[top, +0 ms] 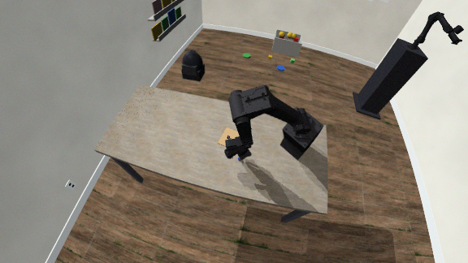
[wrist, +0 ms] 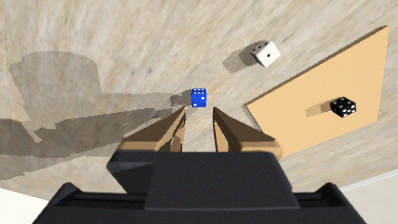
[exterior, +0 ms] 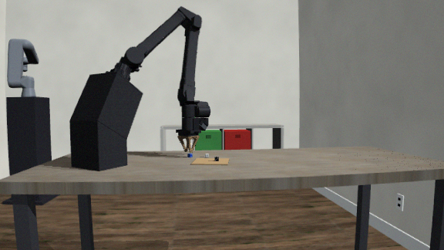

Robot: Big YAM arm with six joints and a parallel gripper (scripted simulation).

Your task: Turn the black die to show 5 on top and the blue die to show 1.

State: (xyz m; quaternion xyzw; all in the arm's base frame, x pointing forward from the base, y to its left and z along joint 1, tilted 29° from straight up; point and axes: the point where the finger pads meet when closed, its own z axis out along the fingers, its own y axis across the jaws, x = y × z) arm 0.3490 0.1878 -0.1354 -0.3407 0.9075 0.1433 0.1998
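My gripper is now 1 cm short of the blue die, 1 cm to the right of it and 2 cm above it. From my hand the other things lie so: black die: 12 cm ahead, 12 cm to the right, 2 cm below; white die: 8 cm ahead, 2 cm below; tan mat: 10 cm ahead, 12 cm to the right, 3 cm below.
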